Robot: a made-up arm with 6 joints.
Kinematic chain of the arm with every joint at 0, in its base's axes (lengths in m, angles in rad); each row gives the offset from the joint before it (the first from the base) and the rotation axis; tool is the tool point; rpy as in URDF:
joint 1: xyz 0 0 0.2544 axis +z
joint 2: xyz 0 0 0 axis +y
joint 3: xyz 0.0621 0 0.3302 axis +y
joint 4: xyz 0.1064 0 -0.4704 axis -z
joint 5: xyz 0 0 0 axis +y
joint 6: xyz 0.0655 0 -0.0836 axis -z
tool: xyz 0 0 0 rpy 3.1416 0 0
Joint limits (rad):
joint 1: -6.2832..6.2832
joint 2: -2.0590..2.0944
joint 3: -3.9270..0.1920
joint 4: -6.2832..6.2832
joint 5: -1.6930..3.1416
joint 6: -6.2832..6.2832
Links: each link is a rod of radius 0.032 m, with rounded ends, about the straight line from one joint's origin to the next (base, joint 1, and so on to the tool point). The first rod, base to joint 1, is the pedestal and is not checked.
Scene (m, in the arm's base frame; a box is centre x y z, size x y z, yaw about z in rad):
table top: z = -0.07
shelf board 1: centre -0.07 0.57 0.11 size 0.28 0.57 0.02 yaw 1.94
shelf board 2: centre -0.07 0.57 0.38 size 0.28 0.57 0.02 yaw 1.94
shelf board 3: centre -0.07 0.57 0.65 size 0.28 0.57 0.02 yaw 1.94
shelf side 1: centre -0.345 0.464 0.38 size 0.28 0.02 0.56 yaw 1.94
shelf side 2: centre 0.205 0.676 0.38 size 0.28 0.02 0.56 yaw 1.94
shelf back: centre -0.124 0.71 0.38 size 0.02 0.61 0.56 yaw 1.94
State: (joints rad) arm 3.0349 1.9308 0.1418 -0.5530 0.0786 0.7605
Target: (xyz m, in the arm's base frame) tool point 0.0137 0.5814 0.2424
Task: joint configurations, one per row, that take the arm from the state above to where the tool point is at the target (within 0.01 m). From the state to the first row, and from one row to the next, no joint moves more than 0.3 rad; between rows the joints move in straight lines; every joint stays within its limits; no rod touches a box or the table.
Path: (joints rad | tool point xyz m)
1: 2.9210 1.6806 0.1502 -0.5820 0.0262 0.7489 | 0.2427 -0.0901 0.1454
2: 2.8072 1.4305 0.1585 -0.6110 -0.0262 0.7373 | 0.1946 -0.1087 0.0873
3: 2.6933 1.1803 0.1669 -0.6399 -0.0786 0.7257 | 0.1342 -0.1122 0.0411
4: 2.5794 0.9301 0.1753 -0.6689 -0.1310 0.7141 | 0.0684 -0.0987 0.0093
5: 2.4655 0.6800 0.1836 -0.6979 -0.1834 0.7025 | 0.0041 -0.0689 -0.0064
6: 2.3517 0.4298 0.1920 -0.7269 -0.2357 0.6909 | -0.0524 -0.0257 -0.0055
7: 2.0711 0.2201 0.1022 -0.6252 -0.2577 0.7083 | -0.1055 0.0898 0.0006
8: 1.7905 0.0104 0.0124 -0.5234 -0.2796 0.7257 | -0.0930 0.2192 0.0473
9: 1.5099 -0.1993 -0.0774 -0.4217 -0.3015 0.7431 | -0.0162 0.3211 0.1306
10: 1.2293 -0.4089 -0.1672 -0.3199 -0.3234 0.7605 | 0.0988 0.3614 0.2424
11: 1.3204 -0.2199 -0.3768 -0.3259 -0.2700 0.7605 | 0.0834 0.4363 0.2541
12: 1.4115 -0.0309 -0.5864 -0.3318 -0.2165 0.7605 | 0.0551 0.5109 0.2541
13: 1.5027 0.1581 -0.7960 -0.3377 -0.1630 0.7605 | 0.0137 0.5814 0.2424

